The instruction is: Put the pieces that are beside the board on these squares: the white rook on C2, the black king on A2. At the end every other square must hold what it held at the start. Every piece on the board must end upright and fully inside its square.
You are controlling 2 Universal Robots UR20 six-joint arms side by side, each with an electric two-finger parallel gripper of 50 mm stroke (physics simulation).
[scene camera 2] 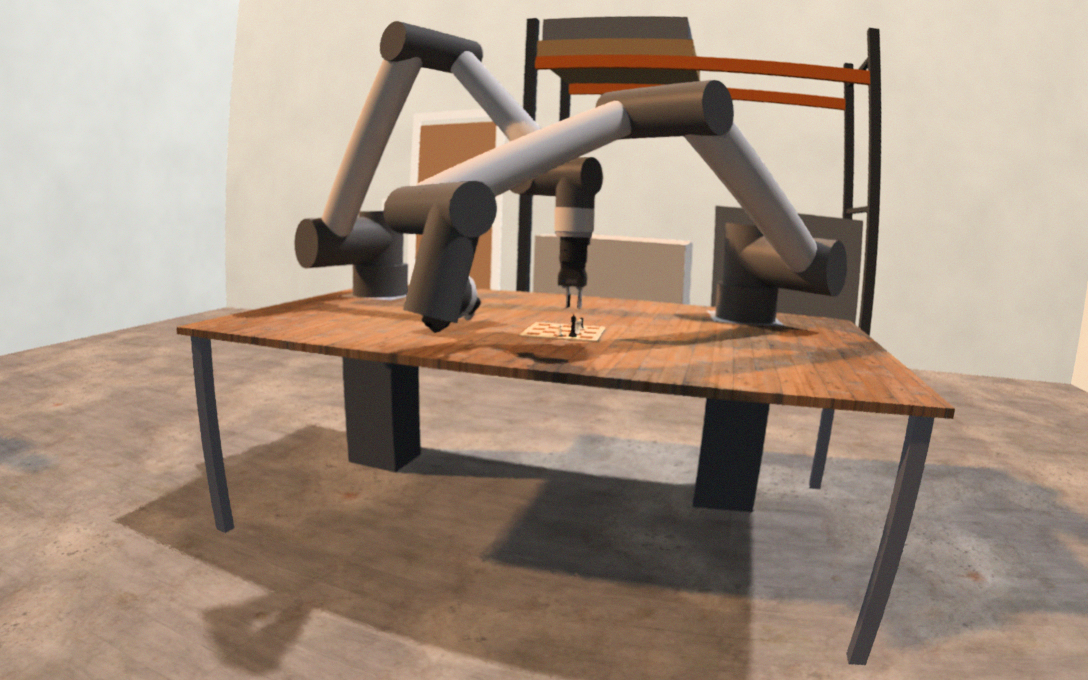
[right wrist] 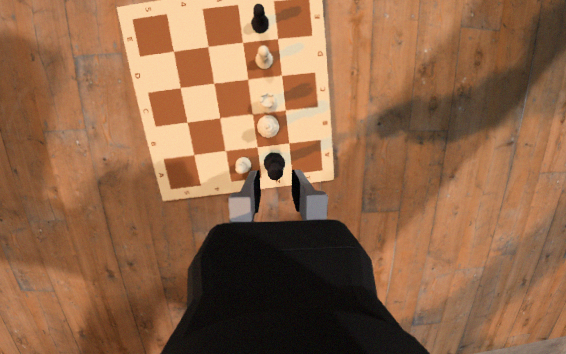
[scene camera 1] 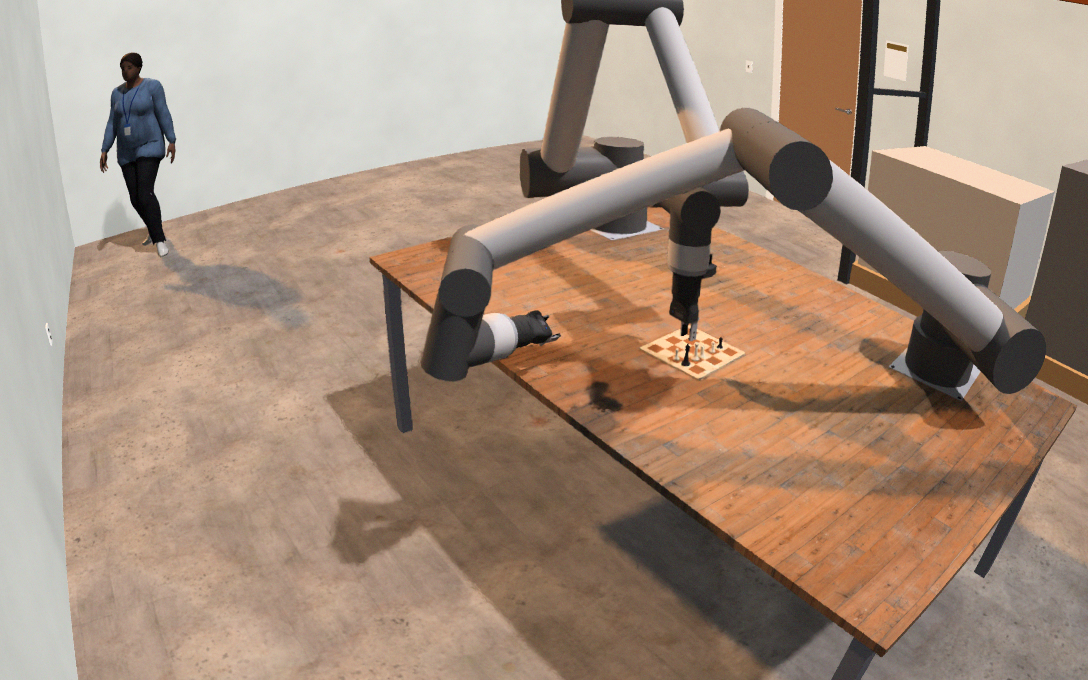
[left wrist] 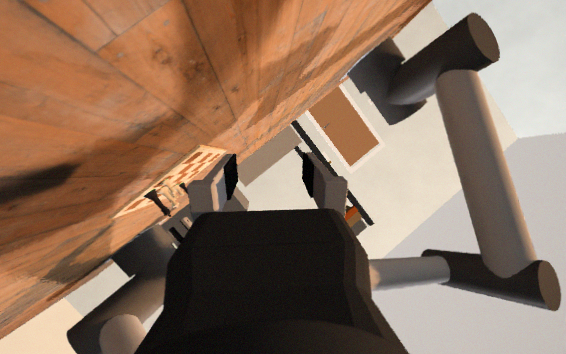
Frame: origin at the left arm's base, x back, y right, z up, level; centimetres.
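Seen in the pictures: left gripper, fingertip midpoint: (scene camera 1: 552, 327) (left wrist: 270, 166); right gripper, fingertip midpoint: (scene camera 2: 573, 307) (right wrist: 275, 182) (scene camera 1: 688, 337) (left wrist: 176, 223); left arm's base, link origin: (scene camera 2: 745, 318) (scene camera 1: 937, 368) (left wrist: 136, 239); right arm's base, link origin: (scene camera 2: 380, 294) (scene camera 1: 616, 224) (left wrist: 367, 56).
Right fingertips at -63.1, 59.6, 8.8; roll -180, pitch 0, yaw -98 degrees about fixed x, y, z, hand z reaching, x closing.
Observation:
Offsets run from my right fingertips to a thing's top centre, as dx, dy, dz.
The black king {+0.3, +0.0, -1.8} (right wrist: 274, 166) (scene camera 1: 686, 356) (scene camera 2: 572, 326) stands upright inside A2 of the board {+8.2, +3.4, -8.2} (right wrist: 328, 167) (scene camera 1: 699, 373). The white rook {+7.2, -0.4, -4.9} (right wrist: 267, 101) stands upright inside C2. My right gripper (right wrist: 275, 182) (scene camera 1: 688, 330) (scene camera 2: 574, 303) points down, open and empty, above the board; the king's head shows beyond and between its fingertips in the right wrist view, with a height gap visible in scene camera 2. My left gripper (left wrist: 270, 166) (scene camera 1: 553, 327) is open and empty, held sideways over the table's edge, away from the board.
A white piece {+4.6, +0.0, -2.9} (right wrist: 268, 126) stands on B2, between rook and king. A white pawn {+0.6, +3.7, -5.0} (right wrist: 243, 165) is on A3, another white pawn {+11.8, -0.7, -5.0} (right wrist: 264, 57) on D2, a black pawn {+15.5, -0.9, -5.0} (right wrist: 259, 19) on E2. The left arm crosses in front of the right arm. A person (scene camera 1: 140, 144) is on the floor beyond.

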